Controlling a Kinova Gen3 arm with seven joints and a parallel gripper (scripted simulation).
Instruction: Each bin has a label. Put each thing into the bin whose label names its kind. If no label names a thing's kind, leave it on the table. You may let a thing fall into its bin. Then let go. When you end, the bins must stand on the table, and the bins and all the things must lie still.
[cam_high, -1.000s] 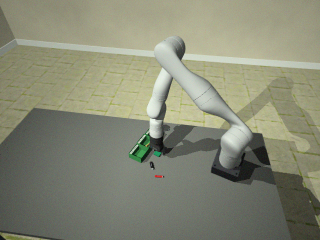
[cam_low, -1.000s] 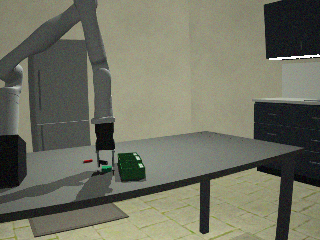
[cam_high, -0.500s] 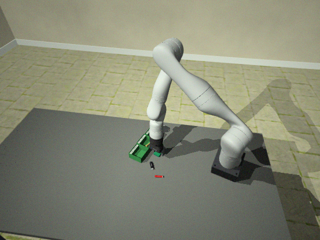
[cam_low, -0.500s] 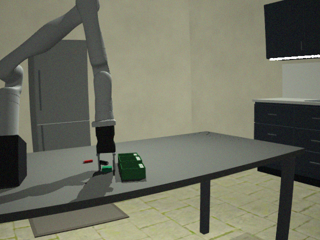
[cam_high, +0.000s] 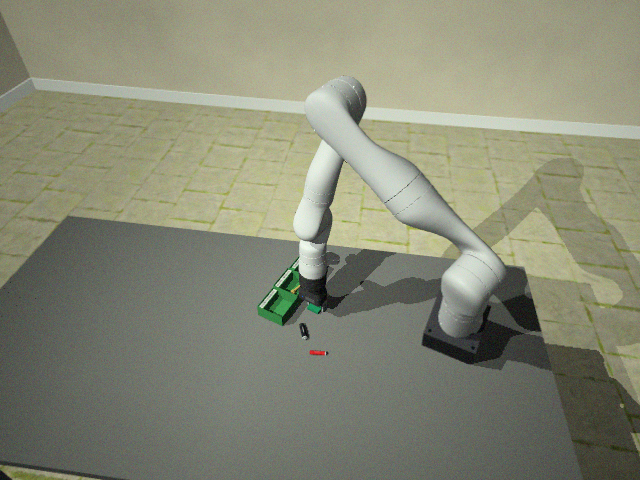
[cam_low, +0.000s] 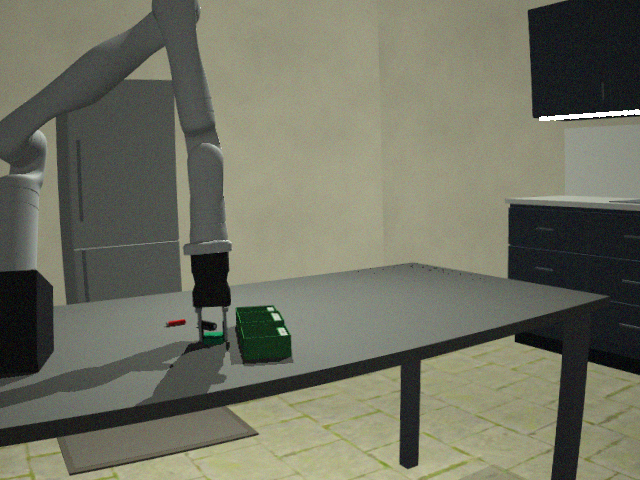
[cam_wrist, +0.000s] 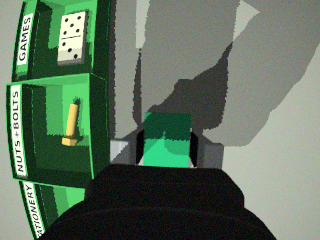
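Now: the green three-compartment bin 8 cm ahead of my hand and 4 cm to the right of it. Round my hand: green block (1 cm below); then black battery (10 cm to the left, 2 cm ahead, 1 cm below); then brass bolt (8 cm ahead, 4 cm to the right, 1 cm below).
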